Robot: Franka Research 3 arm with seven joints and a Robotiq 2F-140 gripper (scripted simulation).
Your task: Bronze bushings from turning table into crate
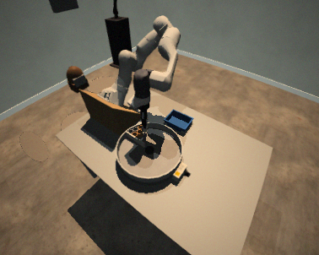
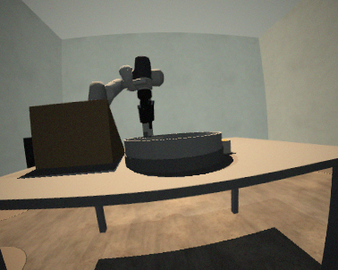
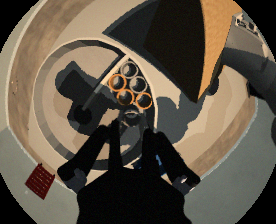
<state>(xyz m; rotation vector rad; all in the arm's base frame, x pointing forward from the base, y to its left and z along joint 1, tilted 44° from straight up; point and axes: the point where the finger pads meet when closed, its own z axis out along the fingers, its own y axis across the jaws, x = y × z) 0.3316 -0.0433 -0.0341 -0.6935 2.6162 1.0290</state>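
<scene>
The round grey turning table is 110 mm to the right of my hand, 110 mm ahead of it and 80 mm below it. Also, from my hand: blue crate: 260 mm to the left, 130 mm ahead, 110 mm below.
</scene>
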